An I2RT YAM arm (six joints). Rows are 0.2 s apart.
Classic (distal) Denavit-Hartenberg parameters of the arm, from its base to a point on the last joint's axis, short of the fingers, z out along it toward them. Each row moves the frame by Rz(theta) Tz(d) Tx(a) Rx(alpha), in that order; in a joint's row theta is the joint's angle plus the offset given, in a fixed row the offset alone. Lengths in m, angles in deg.
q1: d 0.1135  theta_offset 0  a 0.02  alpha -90
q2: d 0  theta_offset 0  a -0.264  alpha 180
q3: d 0  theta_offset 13.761  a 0.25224  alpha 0
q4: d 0  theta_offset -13.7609  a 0.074  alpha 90
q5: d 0  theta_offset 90  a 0  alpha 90
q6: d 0.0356  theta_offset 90  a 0  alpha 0
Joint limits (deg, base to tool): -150..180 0..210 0..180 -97..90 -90..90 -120..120
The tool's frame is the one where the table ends.
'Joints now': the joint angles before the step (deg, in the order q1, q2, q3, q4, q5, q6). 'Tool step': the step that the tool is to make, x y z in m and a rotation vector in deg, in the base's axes. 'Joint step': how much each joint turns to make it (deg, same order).
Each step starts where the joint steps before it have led.
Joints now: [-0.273 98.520 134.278 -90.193 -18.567 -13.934]
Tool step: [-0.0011 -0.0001 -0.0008 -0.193 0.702 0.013]
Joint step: [-0.003 0.016 0.031 -0.758 0.151 -0.133]
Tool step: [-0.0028 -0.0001 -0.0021 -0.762 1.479 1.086]
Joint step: [-0.020 0.028 0.006 -1.902 0.022 -1.420]
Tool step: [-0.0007 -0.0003 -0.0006 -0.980 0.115 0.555]
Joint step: [0.001 -0.039 -0.073 -0.402 0.526 -1.047]
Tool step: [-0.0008 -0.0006 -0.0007 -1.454 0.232 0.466]
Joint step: [-0.005 0.028 0.051 -0.615 0.981 -1.229]
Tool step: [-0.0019 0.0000 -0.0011 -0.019 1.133 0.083]
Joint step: [-0.005 0.002 0.014 -1.171 -0.024 -0.092]
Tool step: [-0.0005 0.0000 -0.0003 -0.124 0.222 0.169]
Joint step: [0.002 -0.018 -0.031 -0.272 0.023 -0.217]
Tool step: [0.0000 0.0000 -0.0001 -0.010 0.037 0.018]
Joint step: [0.000 0.000 -0.020 -0.023 0.000 -0.022]
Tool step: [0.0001 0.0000 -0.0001 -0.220 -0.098 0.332]
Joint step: [0.003 0.011 -0.013 0.003 0.023 -0.413]
